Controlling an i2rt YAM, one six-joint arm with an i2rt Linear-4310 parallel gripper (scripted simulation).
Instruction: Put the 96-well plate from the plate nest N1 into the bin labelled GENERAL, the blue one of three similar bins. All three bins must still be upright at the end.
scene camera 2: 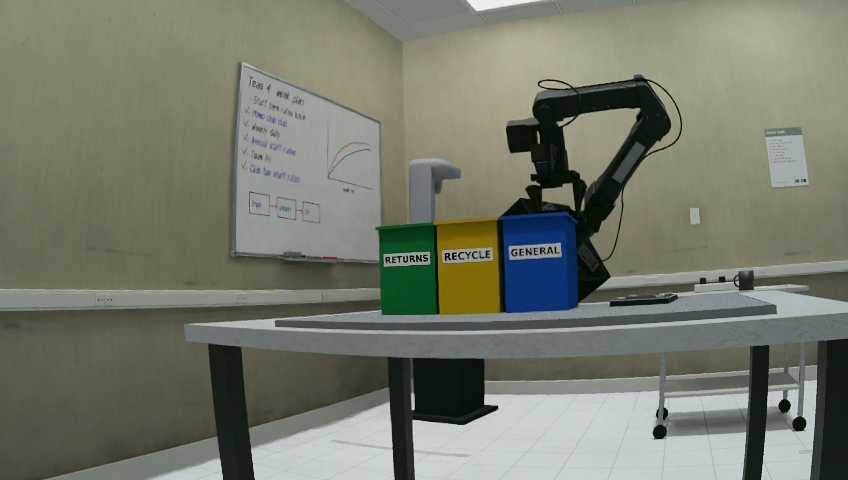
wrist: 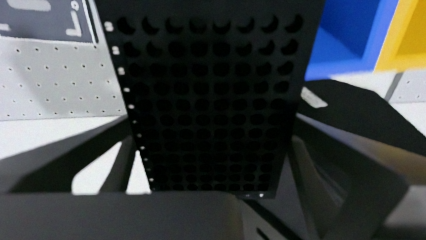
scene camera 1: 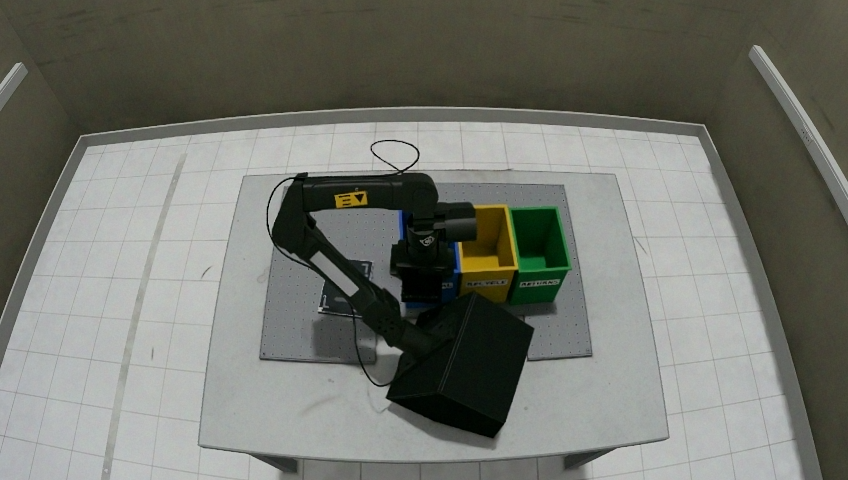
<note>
In view: the gripper (scene camera 1: 422,278), a blue general bin (scene camera 1: 449,286), a yellow recycle bin (scene camera 2: 471,272), a green returns bin (scene camera 1: 539,240) and a black 96-well plate (scene camera 1: 418,288).
The black 96-well plate shows as well in the wrist view (wrist: 222,127). The gripper shows as well in scene camera 2 (scene camera 2: 559,219) and in the wrist view (wrist: 212,120). The wrist view misses the green returns bin: it is out of frame.
</note>
